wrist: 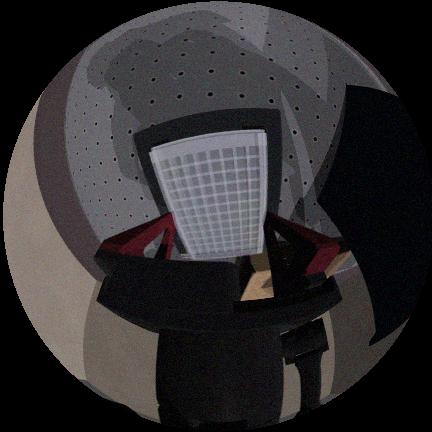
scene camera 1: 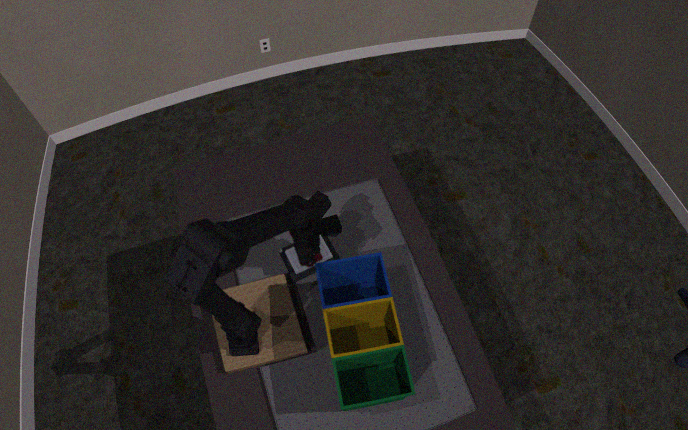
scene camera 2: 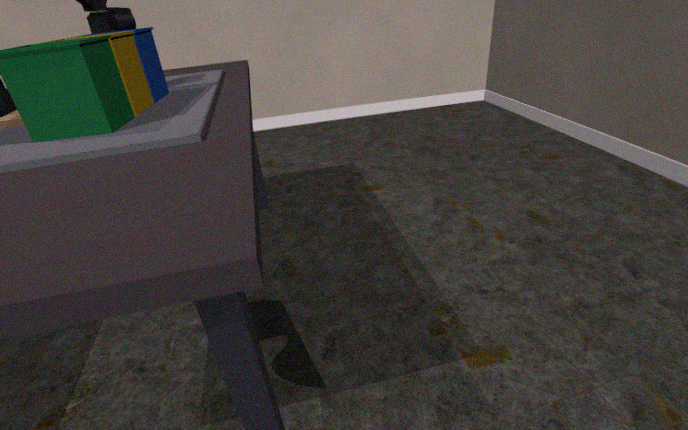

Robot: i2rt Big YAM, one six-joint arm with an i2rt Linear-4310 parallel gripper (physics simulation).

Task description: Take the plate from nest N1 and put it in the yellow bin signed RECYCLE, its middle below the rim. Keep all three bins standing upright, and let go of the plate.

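Frame: origin at the arm's base, x right, y ahead, z up, level; centimetres.
Seen in the pictures: gripper, fingertip midpoint: [wrist: 218, 216] [scene camera 1: 306, 254]; arm's base at its link origin: [scene camera 1: 243, 335] [scene camera 2: 0, 111].
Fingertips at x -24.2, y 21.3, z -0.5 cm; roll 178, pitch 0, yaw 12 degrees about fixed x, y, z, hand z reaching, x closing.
Offsets run from my fingertips to a thing's middle. "spot": to the spot under its first point. Level surfaces: height alone.
The white gridded plate {dx -0.3, dy +0.7, dz -0.1 cm} [wrist: 217, 190] [scene camera 1: 295, 257] lies flat in the dark frame of a nest {dx -0.3, dy +0.8, dz -1.4 cm} [wrist: 274, 165] [scene camera 1: 284, 258]; no N1 label is readable. My gripper [wrist: 218, 216] [scene camera 1: 311, 261] points down over it, its red fingers against the plate's two long sides near its lower end in the wrist view, shut on the plate. The yellow bin {dx +29.9, dy +12.3, dz +6.9 cm} [scene camera 1: 370, 319] [scene camera 2: 134, 76] stands upright between the blue bin {dx +16.9, dy +11.8, dz +6.9 cm} [scene camera 1: 352, 278] [scene camera 2: 152, 65] and the green bin {dx +43.0, dy +12.8, dz +6.9 cm} [scene camera 1: 375, 380] [scene camera 2: 60, 96], both upright. The RECYCLE sign cannot be seen. The yellow bin hides part of its own floor in shadow.
The blue bin stands right beside the nest, nearest the gripper. The arm's base stands on a wooden board [scene camera 1: 291, 339] [wrist: 257, 285] left of the bins. A large dark shape {spot: dx +11.0, dy +8.4, dz +5.6 cm} [wrist: 380, 200] fills the right of the wrist view. The bins stand on a grey perforated plate {dz -2.1 cm} [scene camera 1: 456, 395].
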